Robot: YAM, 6 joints.
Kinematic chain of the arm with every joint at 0, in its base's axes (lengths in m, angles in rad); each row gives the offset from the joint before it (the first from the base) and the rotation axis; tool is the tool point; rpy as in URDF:
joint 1: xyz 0 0 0.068 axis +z
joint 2: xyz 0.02 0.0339 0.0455 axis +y
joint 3: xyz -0.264 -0.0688 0 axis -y
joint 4: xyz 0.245 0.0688 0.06 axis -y
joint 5: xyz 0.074 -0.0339 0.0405 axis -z
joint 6: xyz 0.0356 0 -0.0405 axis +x
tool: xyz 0 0 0 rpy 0 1.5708 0
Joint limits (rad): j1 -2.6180..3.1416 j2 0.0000..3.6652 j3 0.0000..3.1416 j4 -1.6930..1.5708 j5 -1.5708..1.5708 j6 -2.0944..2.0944
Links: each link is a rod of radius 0.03 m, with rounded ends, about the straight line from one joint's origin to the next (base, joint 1, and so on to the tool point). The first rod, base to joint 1, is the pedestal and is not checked.
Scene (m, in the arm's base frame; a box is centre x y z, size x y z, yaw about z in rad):
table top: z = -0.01
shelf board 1: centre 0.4 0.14 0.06 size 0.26 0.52 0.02 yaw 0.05
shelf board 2: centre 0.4 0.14 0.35 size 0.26 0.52 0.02 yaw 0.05
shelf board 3: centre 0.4 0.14 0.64 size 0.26 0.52 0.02 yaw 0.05
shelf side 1: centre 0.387 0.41 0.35 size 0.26 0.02 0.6 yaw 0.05
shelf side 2: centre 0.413 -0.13 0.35 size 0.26 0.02 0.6 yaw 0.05
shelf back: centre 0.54 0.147 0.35 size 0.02 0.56 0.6 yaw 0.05
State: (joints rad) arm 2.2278 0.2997 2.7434 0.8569 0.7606 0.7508
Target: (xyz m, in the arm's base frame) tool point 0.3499 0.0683 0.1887
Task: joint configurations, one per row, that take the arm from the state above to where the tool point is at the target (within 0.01 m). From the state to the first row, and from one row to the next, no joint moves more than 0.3 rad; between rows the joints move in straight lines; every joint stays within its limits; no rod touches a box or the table.
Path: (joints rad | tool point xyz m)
1: 2.0430 0.3567 2.4683 0.7701 0.7990 0.7508 | 0.2504 -0.4341 0.4102
2: 1.8582 0.4137 2.1932 0.6832 0.8374 0.7508 | 0.1408 -0.3831 0.5083
3: 1.6734 0.4708 1.9181 0.5964 0.8758 0.7508 | 0.0568 -0.2844 0.5699
4: 1.4887 0.5278 1.6430 0.5096 0.9142 0.7508 | 0.0150 -0.1611 0.5885
5: 1.3039 0.5848 1.3679 0.4227 0.9526 0.7508 | 0.0187 -0.0415 0.5630
6: 1.1191 0.6418 1.0928 0.3359 0.9910 0.7508 | 0.0569 0.0490 0.4985
7: 0.9343 0.6988 0.8177 0.2491 1.0293 0.7508 | 0.1079 0.0946 0.4052
8: 0.7495 0.7558 0.5426 0.1623 1.0677 0.7508 | 0.1465 0.0937 0.2967
9: 0.5647 0.8129 0.2675 0.0754 1.1061 0.7508 | 0.1516 0.0584 0.1887
10: 0.4910 1.0407 0.4242 0.1419 1.0490 0.7508 | 0.1933 0.0684 0.2066
11: 0.4172 1.2686 0.5810 0.2084 0.9919 0.7508 | 0.2423 0.0748 0.2133
12: 0.3434 1.4965 0.7377 0.2749 0.9347 0.7508 | 0.2956 0.0753 0.2075
13: 0.2697 1.7244 0.8945 0.3413 0.8776 0.7508 | 0.3499 0.0683 0.1887

